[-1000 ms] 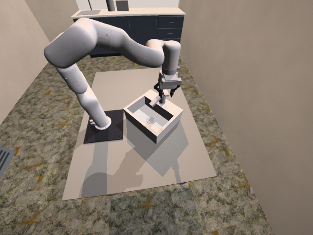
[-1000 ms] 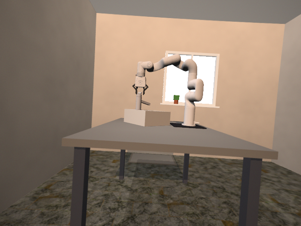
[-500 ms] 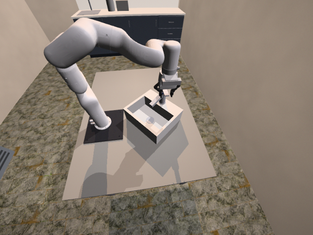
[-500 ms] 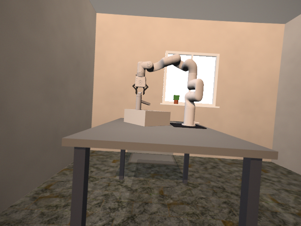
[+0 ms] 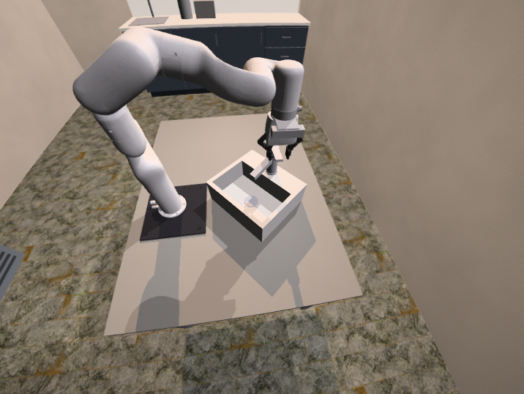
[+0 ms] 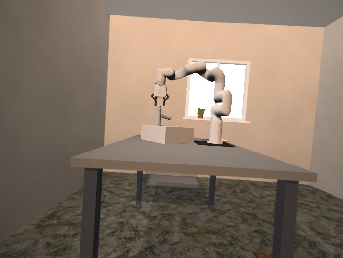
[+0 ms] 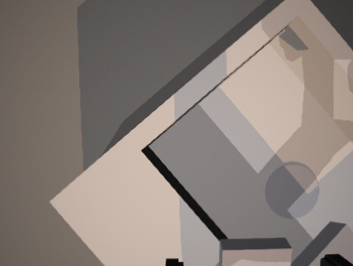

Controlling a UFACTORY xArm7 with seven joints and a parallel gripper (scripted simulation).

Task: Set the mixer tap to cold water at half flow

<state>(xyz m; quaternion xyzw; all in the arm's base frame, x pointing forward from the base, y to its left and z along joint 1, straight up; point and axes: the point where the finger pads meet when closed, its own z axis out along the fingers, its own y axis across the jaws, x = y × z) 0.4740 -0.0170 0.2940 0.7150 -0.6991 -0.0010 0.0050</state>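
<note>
My gripper is now 4 cm to the right of the lever and 2 cm above it. Also, from my hand: mixer tap (7 cm below, 6 cm to the left, 1 cm behind); then sink (27 cm below, 9 cm behind, 1 cm to the left).
</note>
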